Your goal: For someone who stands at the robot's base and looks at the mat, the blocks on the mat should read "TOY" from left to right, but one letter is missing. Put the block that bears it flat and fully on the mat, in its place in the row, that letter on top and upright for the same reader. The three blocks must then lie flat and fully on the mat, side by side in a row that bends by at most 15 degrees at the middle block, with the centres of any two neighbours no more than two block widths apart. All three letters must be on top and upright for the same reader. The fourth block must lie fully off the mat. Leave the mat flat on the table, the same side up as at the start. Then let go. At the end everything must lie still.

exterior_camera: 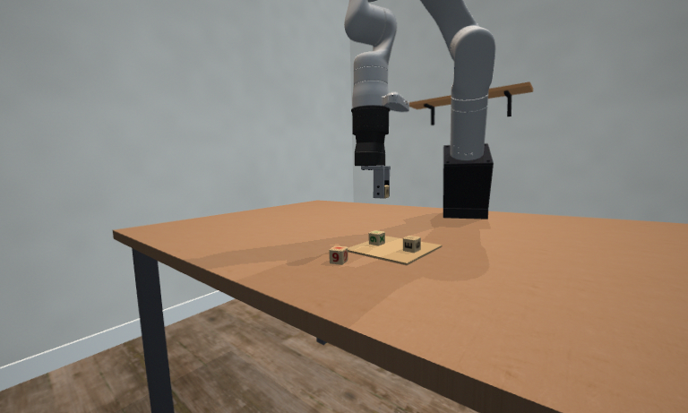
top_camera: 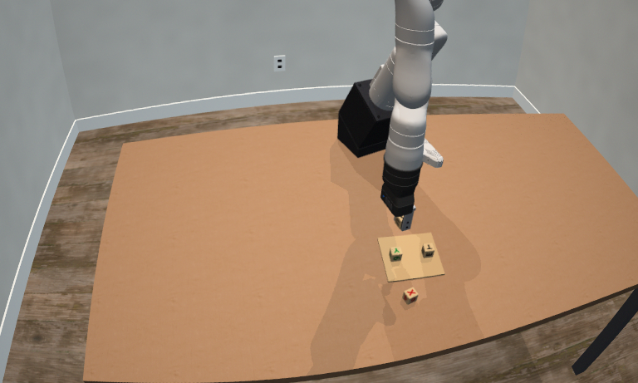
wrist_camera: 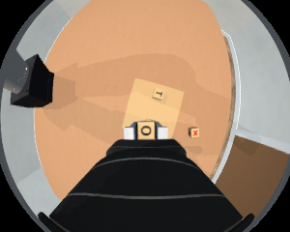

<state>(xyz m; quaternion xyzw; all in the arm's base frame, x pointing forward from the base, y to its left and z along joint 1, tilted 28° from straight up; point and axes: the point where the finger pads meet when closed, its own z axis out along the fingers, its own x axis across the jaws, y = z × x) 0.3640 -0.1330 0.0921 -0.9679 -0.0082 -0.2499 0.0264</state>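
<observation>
The tan mat is 120 mm below my hand, 30 mm to the left of it and 20 mm ahead of it. From my hand the other things lie so: O block: 10 mm below.
</observation>
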